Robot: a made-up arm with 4 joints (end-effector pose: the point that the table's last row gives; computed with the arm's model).
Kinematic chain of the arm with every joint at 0, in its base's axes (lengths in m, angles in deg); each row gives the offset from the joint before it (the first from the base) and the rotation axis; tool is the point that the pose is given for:
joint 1: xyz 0 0 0.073 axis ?
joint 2: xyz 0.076 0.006 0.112 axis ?
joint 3: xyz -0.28 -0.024 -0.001 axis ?
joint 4: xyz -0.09 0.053 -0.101 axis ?
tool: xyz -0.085 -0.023 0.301
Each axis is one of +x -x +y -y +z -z.
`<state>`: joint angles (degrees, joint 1 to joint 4).
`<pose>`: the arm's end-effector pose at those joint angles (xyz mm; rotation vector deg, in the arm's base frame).
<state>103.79 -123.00 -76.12 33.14</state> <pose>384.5 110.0 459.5 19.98 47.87 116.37</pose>
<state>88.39 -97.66 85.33 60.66</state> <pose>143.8 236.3 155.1 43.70 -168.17 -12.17</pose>
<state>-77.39 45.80 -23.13 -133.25</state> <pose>-128.6 -188.6 493.7 -19.40 -85.57 146.53</pose>
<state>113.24 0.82 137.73 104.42</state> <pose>-35.7 10.6 112.0 27.83 68.85 -39.81</pose>
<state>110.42 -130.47 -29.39 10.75</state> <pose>424.3 324.8 365.8 -20.43 99.78 92.20</pose>
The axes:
joint 1: -x
joint 2: -z
joint 3: +y
joint 4: +z

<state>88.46 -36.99 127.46 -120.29</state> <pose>-56.9 43.8 25.5 126.14 11.52 48.95</pose>
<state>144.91 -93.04 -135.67 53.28</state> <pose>146.4 196.6 354.9 -1.39 12.23 140.53</pose>
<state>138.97 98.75 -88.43 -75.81</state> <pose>254.1 -363.8 -221.6 13.49 152.54 -65.24</pose>
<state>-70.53 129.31 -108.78 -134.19</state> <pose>445.7 95.0 347.3 29.22 61.60 123.04</pose>
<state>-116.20 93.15 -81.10 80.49</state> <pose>44.4 -275.4 493.2 34.74 6.07 -8.73</pose>
